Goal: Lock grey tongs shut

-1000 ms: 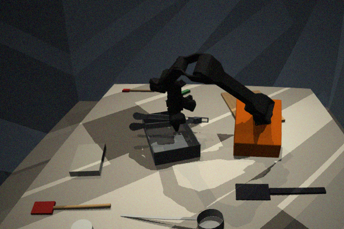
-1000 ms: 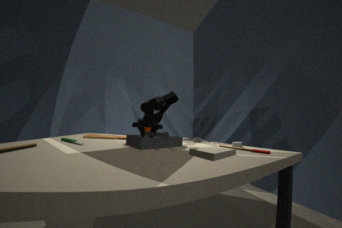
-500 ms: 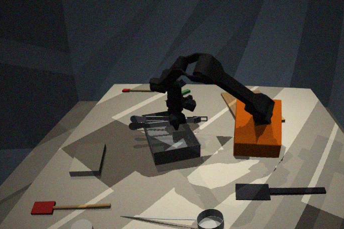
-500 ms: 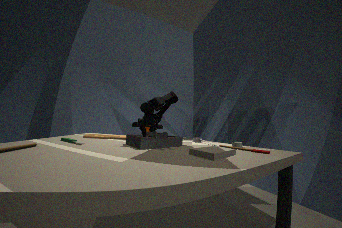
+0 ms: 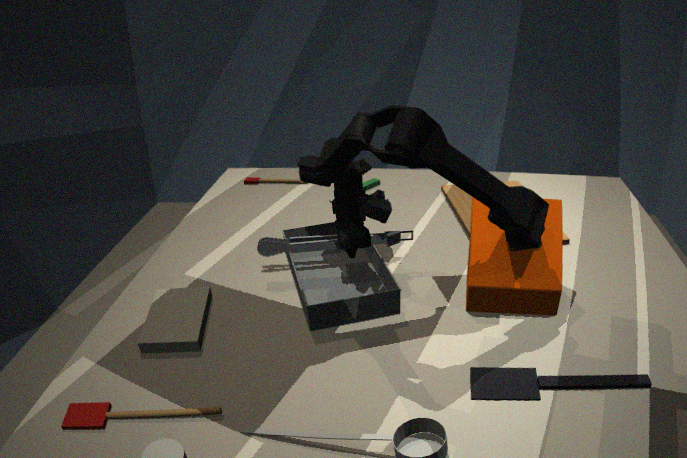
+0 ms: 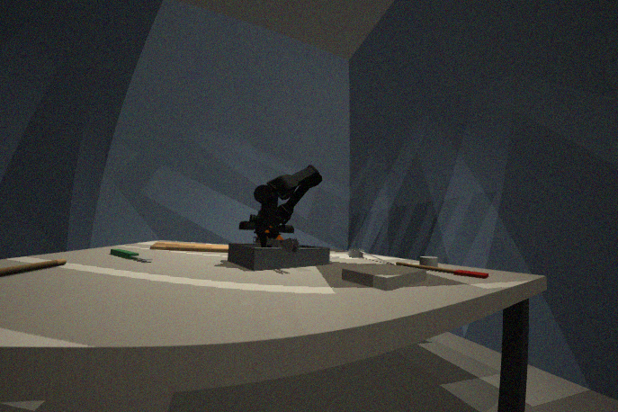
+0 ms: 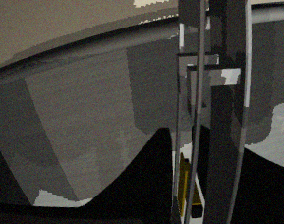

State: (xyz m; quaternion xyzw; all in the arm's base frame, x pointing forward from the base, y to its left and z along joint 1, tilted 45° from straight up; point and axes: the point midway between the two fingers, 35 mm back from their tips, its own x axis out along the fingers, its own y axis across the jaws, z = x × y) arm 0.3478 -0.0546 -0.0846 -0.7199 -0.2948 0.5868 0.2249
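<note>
My gripper tip is 30 mm short of the grey roasting tin and 50 mm to the right of it. The rest, counted from my gripper tip: green-handled tool (20 mm ahead, 390 mm to the right, 20 mm below); slab (340 mm ahead, 210 mm to the left, 20 mm below); yellow mark (10 mm behind, 40 mm above).
</note>
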